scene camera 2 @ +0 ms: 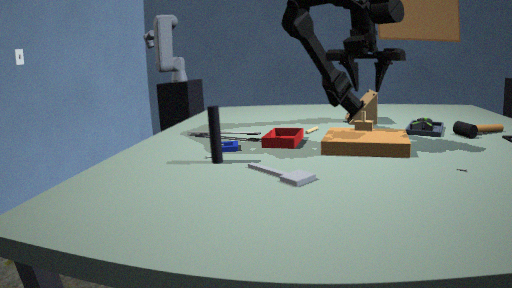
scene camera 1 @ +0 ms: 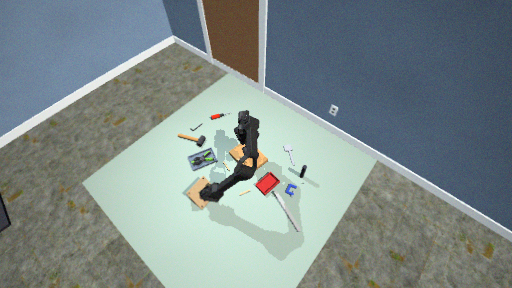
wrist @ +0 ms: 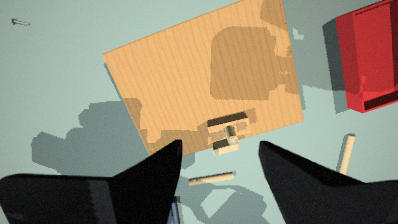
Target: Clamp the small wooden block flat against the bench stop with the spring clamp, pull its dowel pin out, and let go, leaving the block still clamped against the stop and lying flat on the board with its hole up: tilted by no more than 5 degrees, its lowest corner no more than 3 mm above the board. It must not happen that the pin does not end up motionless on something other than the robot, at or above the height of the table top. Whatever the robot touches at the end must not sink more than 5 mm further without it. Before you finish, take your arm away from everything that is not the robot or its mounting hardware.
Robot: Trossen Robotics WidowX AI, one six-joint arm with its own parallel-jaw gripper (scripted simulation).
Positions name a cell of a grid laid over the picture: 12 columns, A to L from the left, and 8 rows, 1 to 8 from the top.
Labels:
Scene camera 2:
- my gripper: I3
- red tray: G4
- wooden board: H4
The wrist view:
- my gripper: G6
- small wooden block: H5
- wooden board: F3

